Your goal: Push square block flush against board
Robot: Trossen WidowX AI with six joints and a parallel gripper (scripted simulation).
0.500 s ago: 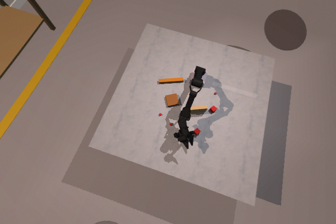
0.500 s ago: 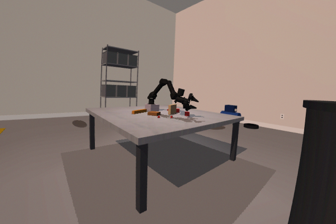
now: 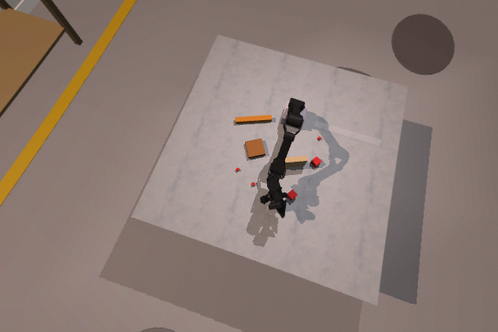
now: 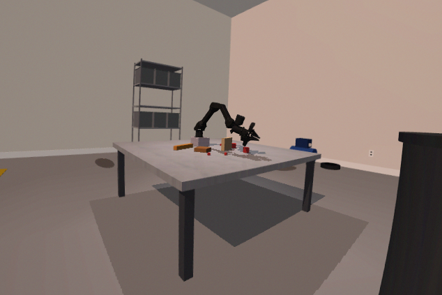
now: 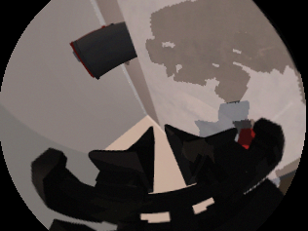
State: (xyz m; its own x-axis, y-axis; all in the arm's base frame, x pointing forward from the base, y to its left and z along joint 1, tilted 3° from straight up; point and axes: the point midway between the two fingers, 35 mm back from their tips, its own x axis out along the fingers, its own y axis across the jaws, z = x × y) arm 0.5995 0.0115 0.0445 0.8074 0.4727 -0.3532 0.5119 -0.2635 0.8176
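My gripper tip is now 32 cm past the tan board, 7 cm above it and 1 cm to the right of it. From my gripper tip the other things lie so: brown square block 37 cm behind, 21 cm to the right, 10 cm below; then orange bar 55 cm behind, 25 cm to the right, 10 cm below.
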